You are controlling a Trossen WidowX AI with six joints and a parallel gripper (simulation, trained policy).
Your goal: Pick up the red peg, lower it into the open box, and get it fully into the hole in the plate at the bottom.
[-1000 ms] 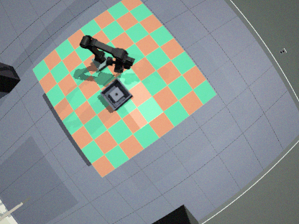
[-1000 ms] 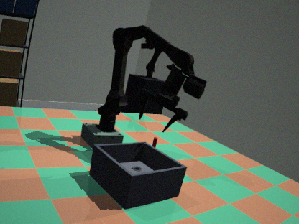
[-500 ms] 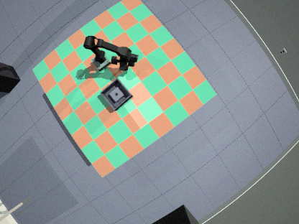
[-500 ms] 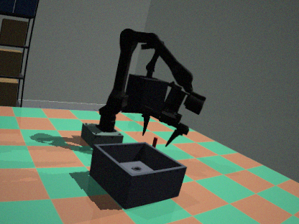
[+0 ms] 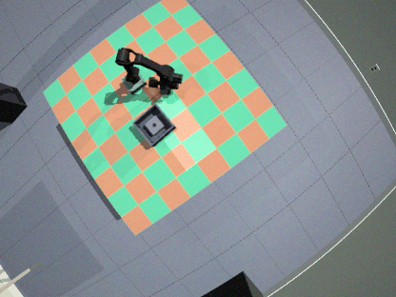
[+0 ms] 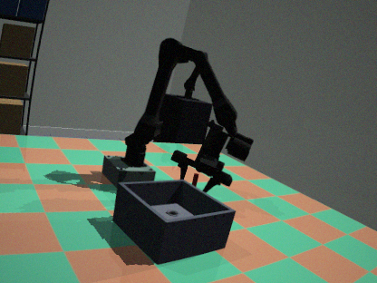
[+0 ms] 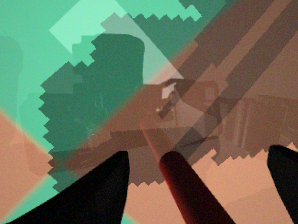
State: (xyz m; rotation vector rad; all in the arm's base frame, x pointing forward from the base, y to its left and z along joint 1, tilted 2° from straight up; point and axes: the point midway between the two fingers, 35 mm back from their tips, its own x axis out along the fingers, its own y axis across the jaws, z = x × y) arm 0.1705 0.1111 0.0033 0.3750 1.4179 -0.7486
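The grey plate is 170 mm ahead of my gripper tip, 190 mm to the right of it and 30 mm above it. From my gripper tip the other things lie so: red peg 10 mm to the left, 20 mm above; then dark box 170 mm ahead, 190 mm to the right, 10 mm above.
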